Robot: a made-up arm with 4 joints.
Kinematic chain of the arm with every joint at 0, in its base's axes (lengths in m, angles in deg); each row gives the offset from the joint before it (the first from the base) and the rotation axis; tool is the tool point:
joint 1: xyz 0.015 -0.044 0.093 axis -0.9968 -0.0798 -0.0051
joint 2: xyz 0 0.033 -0.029 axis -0.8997 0.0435 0.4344
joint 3: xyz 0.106 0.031 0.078 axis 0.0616 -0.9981 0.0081
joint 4: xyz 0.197 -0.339 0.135 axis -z
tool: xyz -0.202 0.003 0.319
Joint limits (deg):
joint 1: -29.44..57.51
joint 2: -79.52..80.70
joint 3: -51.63..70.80
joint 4: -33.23..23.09
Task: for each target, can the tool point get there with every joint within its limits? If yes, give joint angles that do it. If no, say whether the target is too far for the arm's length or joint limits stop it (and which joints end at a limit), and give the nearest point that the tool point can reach.
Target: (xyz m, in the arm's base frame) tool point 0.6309 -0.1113 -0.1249
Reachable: no: joint limits stop it (at a limit: joint 1, joint 3, joint 4) | nearest point 0.4347 -0.4714 0.0977 | short by 0.467 m
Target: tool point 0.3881 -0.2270 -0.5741
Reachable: no: joint limits stop it (at a limit: joint 1, joint 2, joint 3, joint 4) | nearest point 0.1166 -0.3507 -0.5411 | short by 0.300 m
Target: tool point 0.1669 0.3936 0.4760
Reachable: yes | joints 43.83 31.40 -4.14 0.37
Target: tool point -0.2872 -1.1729 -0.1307
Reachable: no: too far | nearest point -0.1232 -0.7034 -0.0381 | short by 0.506 m
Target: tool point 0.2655 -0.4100 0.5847
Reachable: yes | joints 17.16 -15.17 -25.78 -27.72
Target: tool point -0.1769 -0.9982 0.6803
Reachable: no: too far | nearest point -0.0754 -0.6396 0.4365 | short by 0.445 m
